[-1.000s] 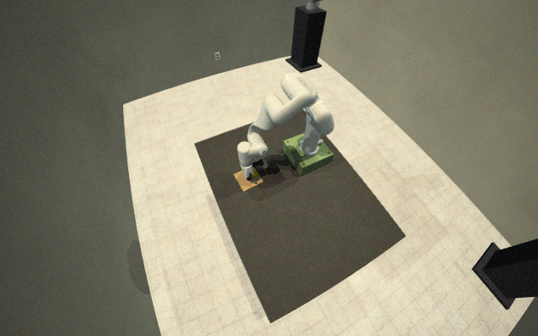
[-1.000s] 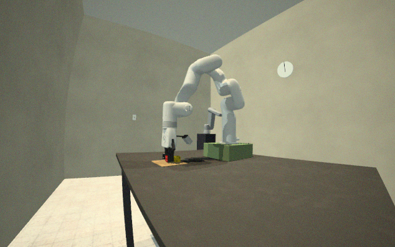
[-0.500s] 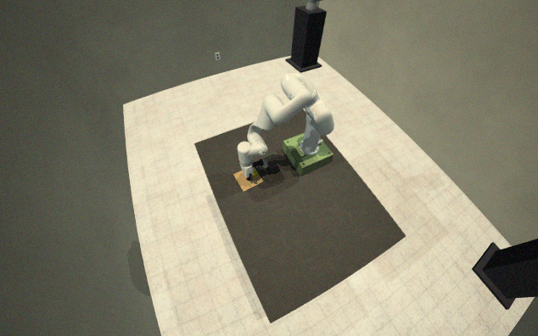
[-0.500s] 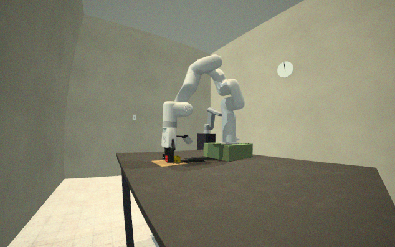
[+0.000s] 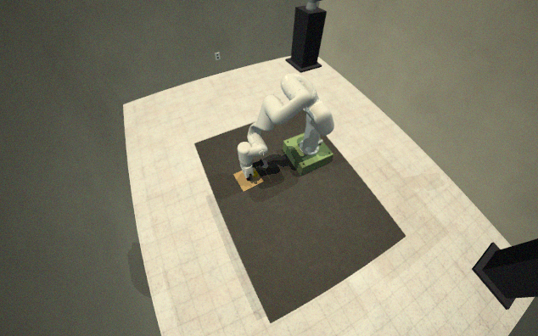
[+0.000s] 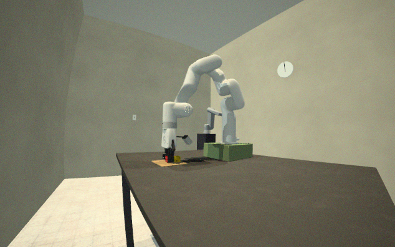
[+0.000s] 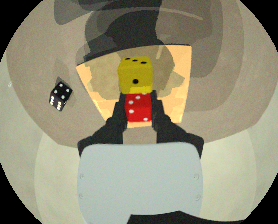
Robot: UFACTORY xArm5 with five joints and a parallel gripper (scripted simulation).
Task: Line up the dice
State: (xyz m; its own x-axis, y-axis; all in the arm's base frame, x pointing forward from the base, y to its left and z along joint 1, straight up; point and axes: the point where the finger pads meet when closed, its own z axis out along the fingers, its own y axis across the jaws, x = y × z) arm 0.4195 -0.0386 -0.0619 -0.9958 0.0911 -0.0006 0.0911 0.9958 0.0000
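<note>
Right now the red die is 1 cm below my hand. Also, from my hand: black die (12 cm to the right, 4 cm behind, 1 cm below); then tan mat (3 cm below); then yellow die (4 cm behind, 1 cm below).
</note>
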